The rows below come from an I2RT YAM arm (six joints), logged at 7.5 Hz.
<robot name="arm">
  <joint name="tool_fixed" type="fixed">
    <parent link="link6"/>
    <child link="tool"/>
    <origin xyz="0 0 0" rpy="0 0 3.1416"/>
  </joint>
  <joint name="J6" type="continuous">
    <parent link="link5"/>
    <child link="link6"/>
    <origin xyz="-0.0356 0 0.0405" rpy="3.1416 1.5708 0"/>
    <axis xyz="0 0 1"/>
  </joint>
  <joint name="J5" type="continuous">
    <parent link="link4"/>
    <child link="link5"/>
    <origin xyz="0.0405 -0.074 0.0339" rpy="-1.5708 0 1.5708"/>
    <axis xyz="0 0 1"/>
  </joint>
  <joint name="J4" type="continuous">
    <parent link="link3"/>
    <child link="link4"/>
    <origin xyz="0.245 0.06 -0.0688" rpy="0 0 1.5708"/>
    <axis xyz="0 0 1"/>
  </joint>
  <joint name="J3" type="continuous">
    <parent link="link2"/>
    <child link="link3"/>
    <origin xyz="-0.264 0 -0.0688" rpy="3.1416 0 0"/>
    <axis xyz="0 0 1"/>
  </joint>
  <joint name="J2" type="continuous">
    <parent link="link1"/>
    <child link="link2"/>
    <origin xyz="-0.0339 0.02 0.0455" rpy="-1.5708 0 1.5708"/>
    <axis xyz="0 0 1"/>
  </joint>
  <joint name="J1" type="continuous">
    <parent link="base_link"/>
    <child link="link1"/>
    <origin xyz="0 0 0.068" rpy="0 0 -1.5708"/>
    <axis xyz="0 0 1"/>
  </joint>
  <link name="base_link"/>
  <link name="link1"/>
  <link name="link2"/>
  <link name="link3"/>
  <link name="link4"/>
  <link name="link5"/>
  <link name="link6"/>
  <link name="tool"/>
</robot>
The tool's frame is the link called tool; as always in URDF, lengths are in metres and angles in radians. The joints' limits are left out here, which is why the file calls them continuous.
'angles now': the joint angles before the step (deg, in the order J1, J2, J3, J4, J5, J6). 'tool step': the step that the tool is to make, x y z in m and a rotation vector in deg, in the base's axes. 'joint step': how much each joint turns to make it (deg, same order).
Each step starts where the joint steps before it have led.
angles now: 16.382, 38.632, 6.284, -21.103, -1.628, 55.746
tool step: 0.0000, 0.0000, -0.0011, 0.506, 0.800, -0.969
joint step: 0.000, 0.635, -0.015, 0.059, 0.000, 1.202
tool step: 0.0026, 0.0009, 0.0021, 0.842, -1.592, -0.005
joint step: -0.027, 0.011, 0.017, 1.765, -0.301, 0.198
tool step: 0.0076, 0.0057, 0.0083, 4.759, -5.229, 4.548
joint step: 0.022, -0.035, 0.066, 6.150, -5.298, -1.404
